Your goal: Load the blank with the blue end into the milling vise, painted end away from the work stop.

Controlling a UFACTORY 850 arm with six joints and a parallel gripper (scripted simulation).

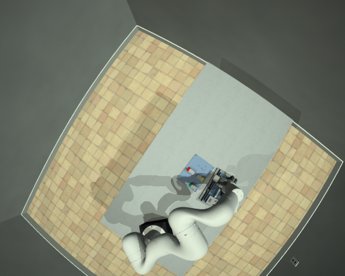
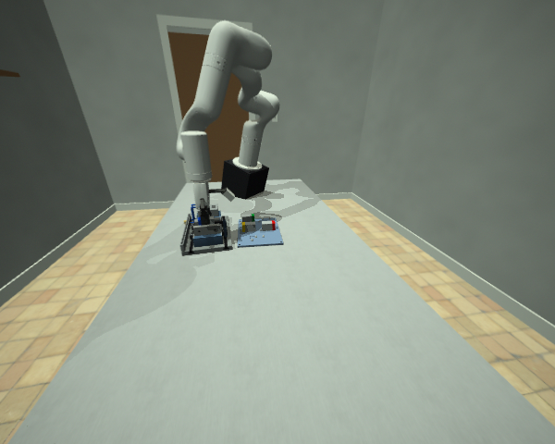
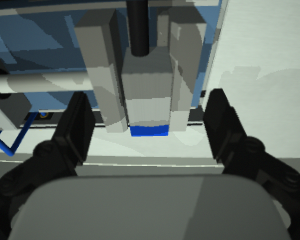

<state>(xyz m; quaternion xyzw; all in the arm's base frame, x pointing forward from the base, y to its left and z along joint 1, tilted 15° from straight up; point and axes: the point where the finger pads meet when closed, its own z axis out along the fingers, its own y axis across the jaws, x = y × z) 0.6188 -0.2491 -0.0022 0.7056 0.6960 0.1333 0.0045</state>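
Now: hand 50 mm to the right of the black rod and 30 mm above it. The rest, counted from my hand: yellow-ended blank: 60 mm behind, 180 mm to the left, 90 mm below; vise: 70 mm behind, 80 mm below; infeed plate: 50 mm behind, 220 mm to the left, 120 mm below.
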